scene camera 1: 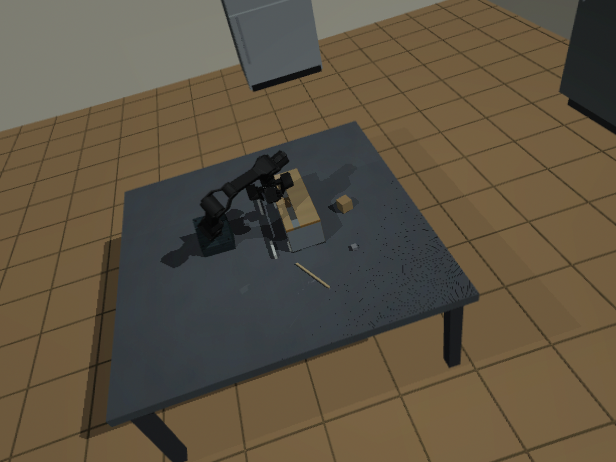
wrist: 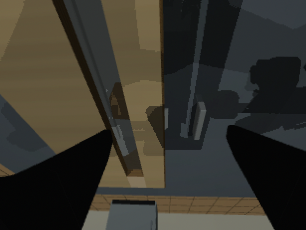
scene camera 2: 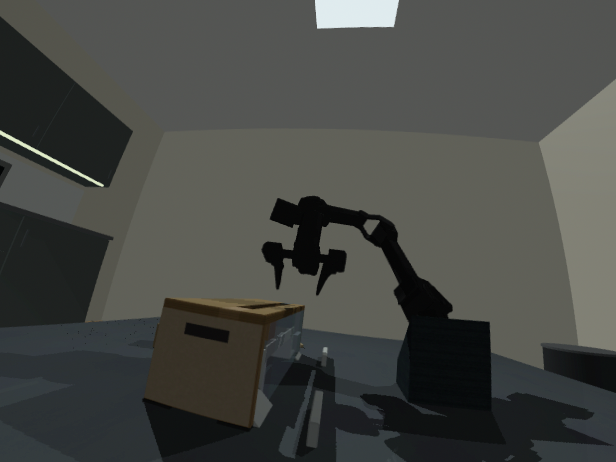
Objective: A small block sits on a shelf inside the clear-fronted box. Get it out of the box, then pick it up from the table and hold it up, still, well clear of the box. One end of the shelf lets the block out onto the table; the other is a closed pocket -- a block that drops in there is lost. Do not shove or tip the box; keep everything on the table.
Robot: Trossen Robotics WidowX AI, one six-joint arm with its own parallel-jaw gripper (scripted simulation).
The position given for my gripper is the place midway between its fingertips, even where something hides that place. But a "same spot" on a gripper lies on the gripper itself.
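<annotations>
My gripper is visible in scene camera 2 (pixel 296 292), in scene camera 1 and in the wrist view. For my gripper, (scene camera 1: pixel 282 189) and (wrist: pixel 65 184) are the same spot.
</annotations>
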